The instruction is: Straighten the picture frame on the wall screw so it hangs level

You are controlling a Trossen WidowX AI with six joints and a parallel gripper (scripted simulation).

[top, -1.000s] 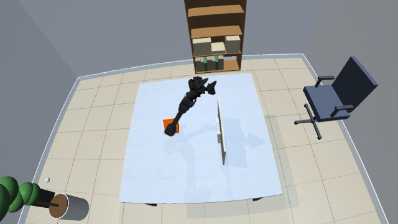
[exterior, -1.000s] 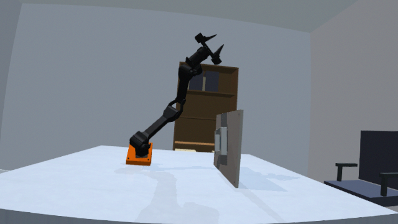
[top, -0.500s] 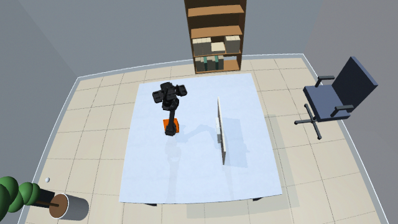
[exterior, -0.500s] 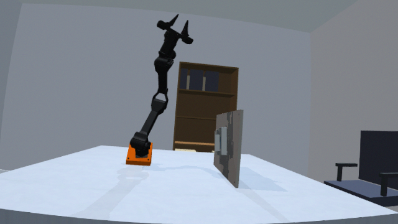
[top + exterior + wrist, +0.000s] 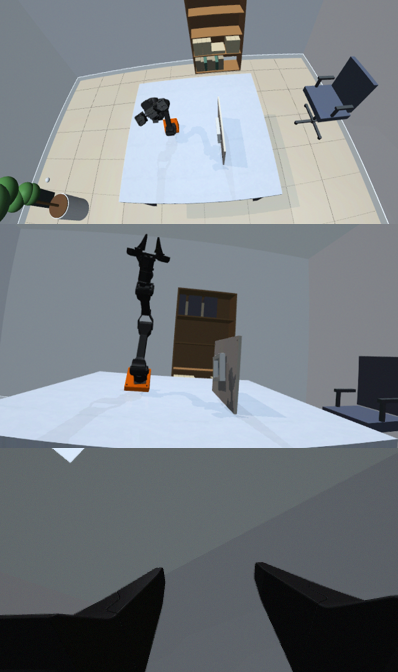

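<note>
The picture frame lies 560 mm below my gripper tip, 380 mm ahead of it and 110 mm to the left of it. Also, from my gripper tip: wall panel (560 mm below, 390 mm ahead, 100 mm to the left).
</note>
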